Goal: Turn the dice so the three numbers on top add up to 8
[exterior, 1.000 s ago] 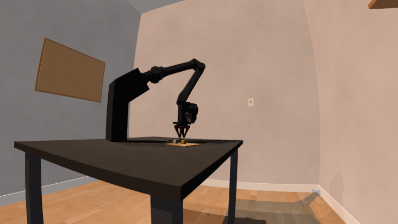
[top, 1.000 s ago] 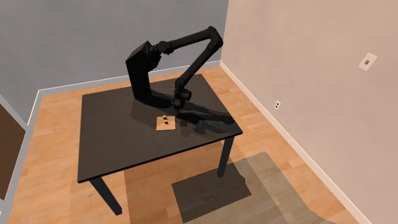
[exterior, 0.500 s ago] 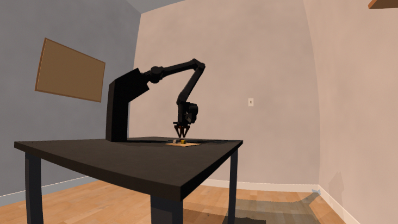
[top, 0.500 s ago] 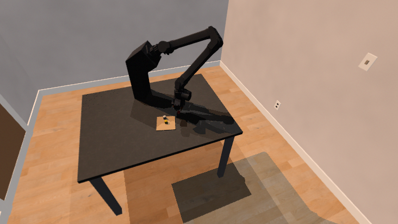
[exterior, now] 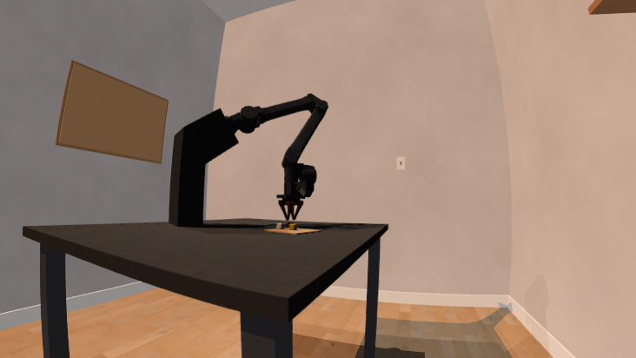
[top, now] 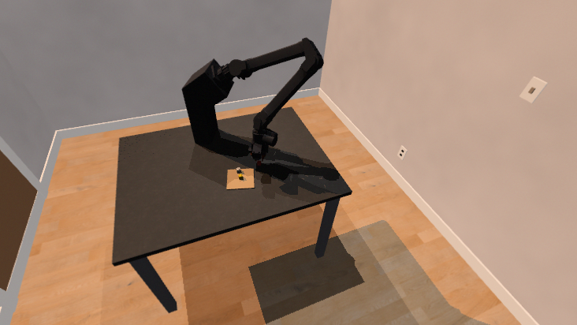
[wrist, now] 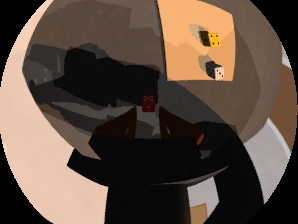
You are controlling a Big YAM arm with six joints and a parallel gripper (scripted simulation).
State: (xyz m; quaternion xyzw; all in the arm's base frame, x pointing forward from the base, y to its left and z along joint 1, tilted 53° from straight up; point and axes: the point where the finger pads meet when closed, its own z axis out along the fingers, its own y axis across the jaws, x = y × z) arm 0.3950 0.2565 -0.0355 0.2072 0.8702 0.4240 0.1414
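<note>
Right now my hand is 30 mm above the red die. Round my hand: yellow die: 80 mm ahead, 110 mm to the right, 20 mm below; then tan mat: 90 mm ahead, 120 mm to the right, 40 mm below; then white die: 30 mm ahead, 120 mm to the right, 20 mm below.
</note>
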